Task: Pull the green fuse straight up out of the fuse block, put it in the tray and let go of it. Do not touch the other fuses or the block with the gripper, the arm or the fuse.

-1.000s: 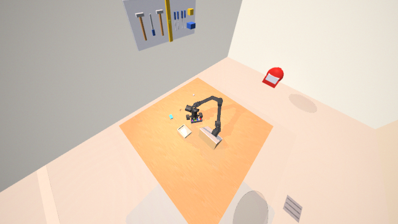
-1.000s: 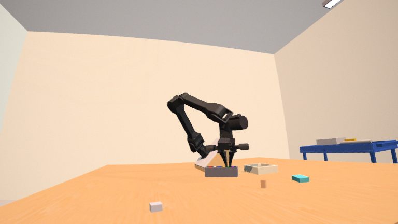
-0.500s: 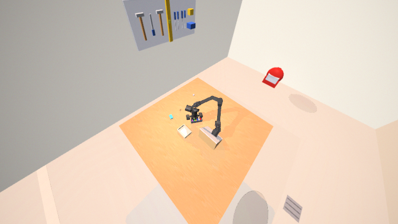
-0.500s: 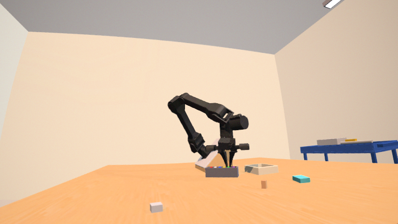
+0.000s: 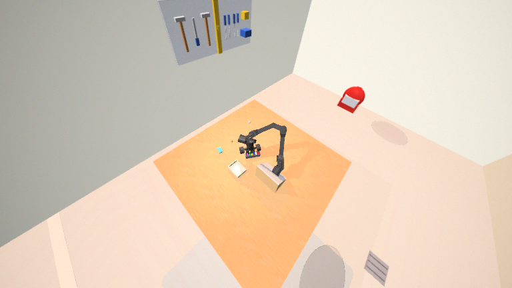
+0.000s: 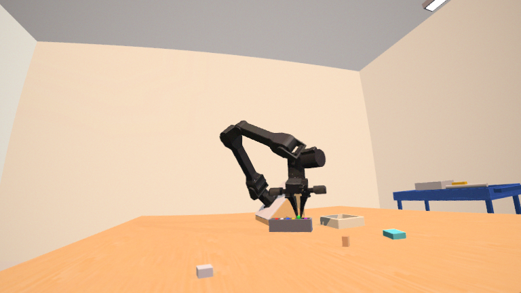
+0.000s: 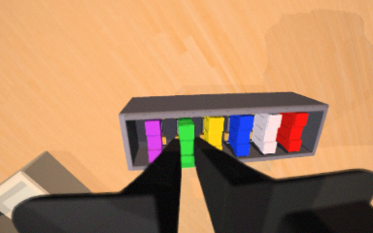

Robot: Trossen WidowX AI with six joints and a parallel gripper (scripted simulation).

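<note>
My gripper tip is 170 mm to the right of the beige tray and 40 mm above it. Also, from my gripper tip: green fuse: 10 mm below.
</note>
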